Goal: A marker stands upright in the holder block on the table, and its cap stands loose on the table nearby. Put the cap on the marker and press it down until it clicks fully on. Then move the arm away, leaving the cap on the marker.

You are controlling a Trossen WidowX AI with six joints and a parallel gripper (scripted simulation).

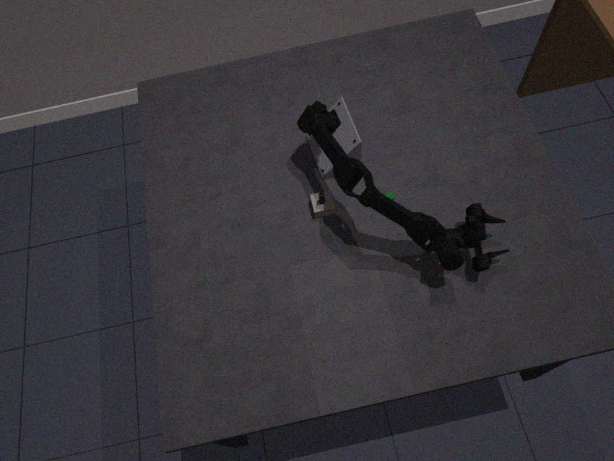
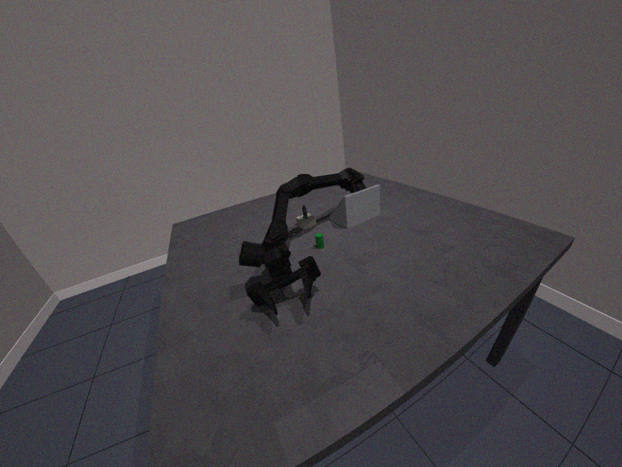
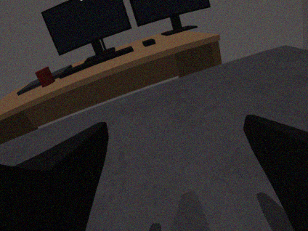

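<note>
Now: the green cap 240 mm behind my gripper tip, 250 mm to the right of it and 40 mm below it. Round my gripper tip: dark marker (310 mm behind, 450 mm to the right).
</note>
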